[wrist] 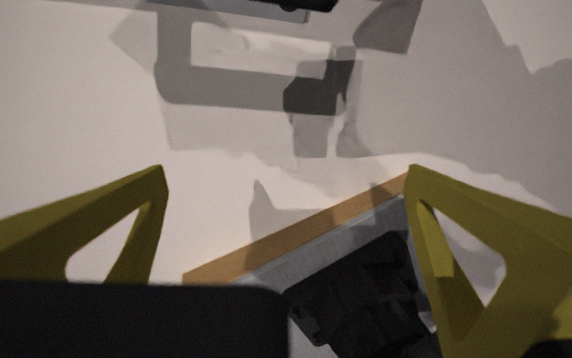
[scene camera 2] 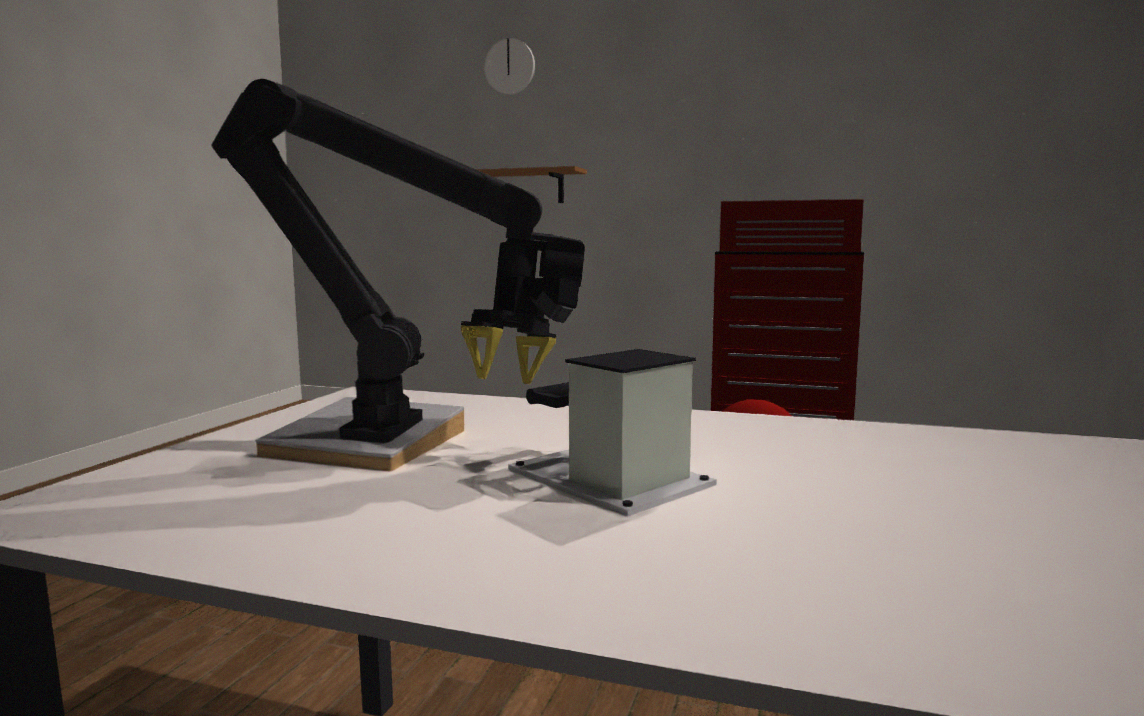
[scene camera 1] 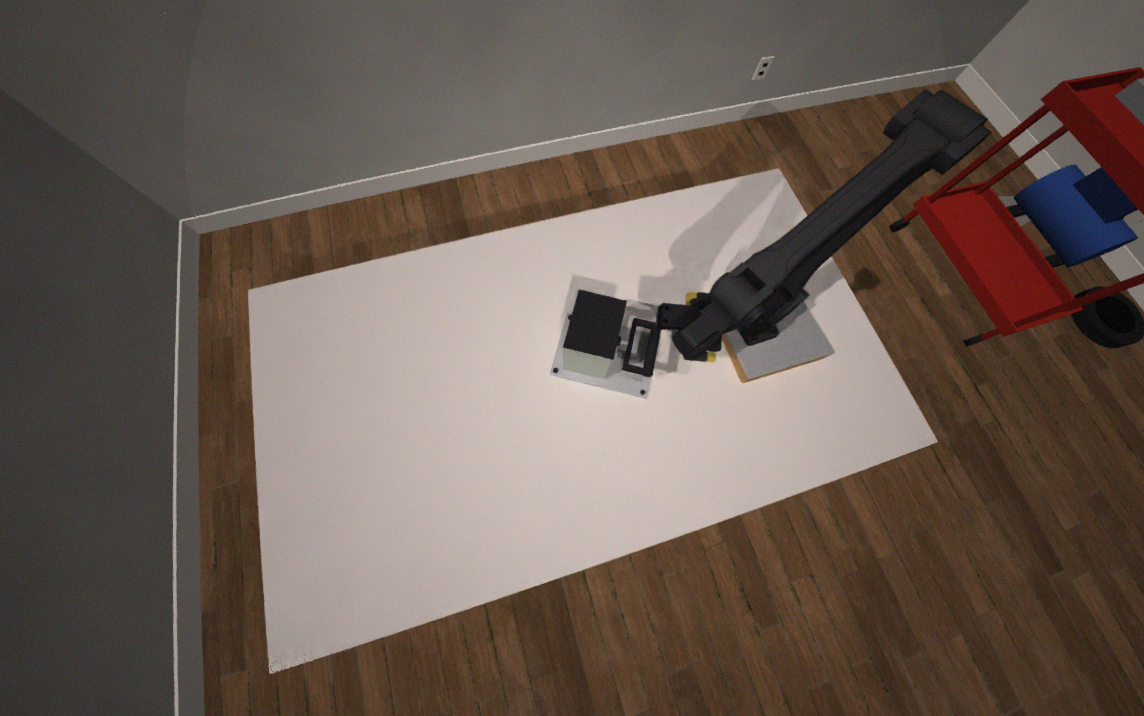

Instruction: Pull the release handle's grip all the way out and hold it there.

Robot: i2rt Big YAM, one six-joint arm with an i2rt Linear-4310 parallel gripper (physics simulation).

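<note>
The release handle's grip (scene camera 1: pixel 652 349) (scene camera 2: pixel 547 394) is a black rectangular frame on the side of a pale green box (scene camera 1: pixel 588 362) (scene camera 2: pixel 630 430) with a black top, facing the arm's base. A gap shows between grip and box in scene camera 1. In the wrist view a dark edge of the grip (wrist: pixel 310 4) shows at the top. The box stands on a grey plate (scene camera 1: pixel 628 388) (scene camera 2: pixel 666 493). My gripper (scene camera 1: pixel 701 327) (scene camera 2: pixel 505 379) (wrist: pixel 285 178) is open and empty, apart from the grip on the arm-base side. Its yellow fingertips are slightly above the grip's height.
The arm's base stands on a grey-topped wooden block (scene camera 1: pixel 797 350) (scene camera 2: pixel 320 451) (wrist: pixel 300 228) behind the gripper. The white table (scene camera 1: pixel 438 472) (scene camera 2: pixel 843 574) carries block and box. A red cart (scene camera 1: pixel 995 261) and a red tool cabinet (scene camera 2: pixel 788 341) stand beyond the table.
</note>
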